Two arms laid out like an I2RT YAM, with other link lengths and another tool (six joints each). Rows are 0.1 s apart.
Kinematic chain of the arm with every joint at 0, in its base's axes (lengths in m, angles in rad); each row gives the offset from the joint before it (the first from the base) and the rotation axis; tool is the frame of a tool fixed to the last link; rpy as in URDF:
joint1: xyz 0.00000 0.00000 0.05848 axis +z
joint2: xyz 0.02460 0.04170 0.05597 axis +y
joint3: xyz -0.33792 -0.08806 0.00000 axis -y
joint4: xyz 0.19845 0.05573 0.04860 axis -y
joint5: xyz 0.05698 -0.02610 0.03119 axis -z
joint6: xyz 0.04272 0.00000 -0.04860 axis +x
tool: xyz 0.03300 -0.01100 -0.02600 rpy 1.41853 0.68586 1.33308
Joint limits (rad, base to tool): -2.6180..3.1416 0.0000..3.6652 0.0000..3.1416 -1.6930..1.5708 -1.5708..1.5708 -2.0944..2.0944
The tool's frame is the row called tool.
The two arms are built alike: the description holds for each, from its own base.
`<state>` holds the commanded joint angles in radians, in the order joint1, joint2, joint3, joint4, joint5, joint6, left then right.
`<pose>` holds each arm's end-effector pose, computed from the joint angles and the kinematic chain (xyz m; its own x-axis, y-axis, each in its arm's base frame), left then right.
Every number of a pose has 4 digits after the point.
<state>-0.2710 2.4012 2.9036 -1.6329 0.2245 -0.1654 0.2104 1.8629 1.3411 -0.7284 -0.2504 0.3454</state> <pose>0.4125 -0.1648 0.3477 -0.3656 0.7046 -0.6081 0.8334 0.5387 0.1231 0.3090 0.0665 0.2428 -0.5288 0.8468 -0.0583 0.7737 0.5091 0.3772</pose>
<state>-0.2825 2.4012 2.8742 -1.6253 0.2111 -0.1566 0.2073 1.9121 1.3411 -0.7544 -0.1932 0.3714</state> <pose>0.4120 -0.1687 0.3424 -0.3647 0.7219 -0.5880 0.8426 0.5247 0.1216 0.3124 0.0626 0.2279 -0.4963 0.8647 -0.0772 0.8186 0.4957 0.2900</pose>
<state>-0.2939 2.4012 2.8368 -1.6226 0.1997 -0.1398 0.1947 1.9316 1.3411 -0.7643 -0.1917 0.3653</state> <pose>0.4106 -0.1723 0.3356 -0.3630 0.7444 -0.5605 0.8569 0.5030 0.1131 0.3140 0.0586 0.2223 -0.4921 0.8676 -0.0711 0.8296 0.4922 0.2635</pose>
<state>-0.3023 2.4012 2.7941 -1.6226 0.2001 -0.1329 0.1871 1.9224 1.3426 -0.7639 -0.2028 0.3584</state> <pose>0.4087 -0.1755 0.3284 -0.3732 0.7576 -0.5356 0.8681 0.4887 0.0865 0.3137 0.0567 0.2253 -0.4926 0.8677 -0.0662 0.8261 0.4902 0.2779</pose>
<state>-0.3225 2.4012 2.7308 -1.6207 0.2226 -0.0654 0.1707 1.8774 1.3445 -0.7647 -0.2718 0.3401</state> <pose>0.4032 -0.1830 0.3178 -0.3269 0.7960 -0.5093 0.9116 0.4077 0.0521 0.3086 0.0552 0.2398 -0.5064 0.8619 -0.0245 0.8054 0.4830 0.3435</pose>
